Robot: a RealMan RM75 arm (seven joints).
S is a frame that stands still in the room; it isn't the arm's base.
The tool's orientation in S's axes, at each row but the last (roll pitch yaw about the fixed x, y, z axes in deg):
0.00 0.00 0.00
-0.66 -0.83 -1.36
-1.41 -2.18 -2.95
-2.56 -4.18 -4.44
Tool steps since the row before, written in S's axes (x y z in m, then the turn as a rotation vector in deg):
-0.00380 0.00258 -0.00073 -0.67 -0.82 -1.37
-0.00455 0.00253 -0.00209 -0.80 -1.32 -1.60
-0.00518 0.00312 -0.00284 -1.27 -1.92 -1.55
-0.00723 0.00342 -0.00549 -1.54 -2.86 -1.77
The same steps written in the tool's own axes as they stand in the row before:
-0.00380 0.00258 -0.00073 -0.67 -0.82 -1.37
-0.00464 0.00244 -0.00199 -0.79 -1.32 -1.60
-0.00544 0.00291 -0.00256 -1.23 -1.95 -1.55
-0.00785 0.00307 -0.00480 -1.44 -2.89 -1.80

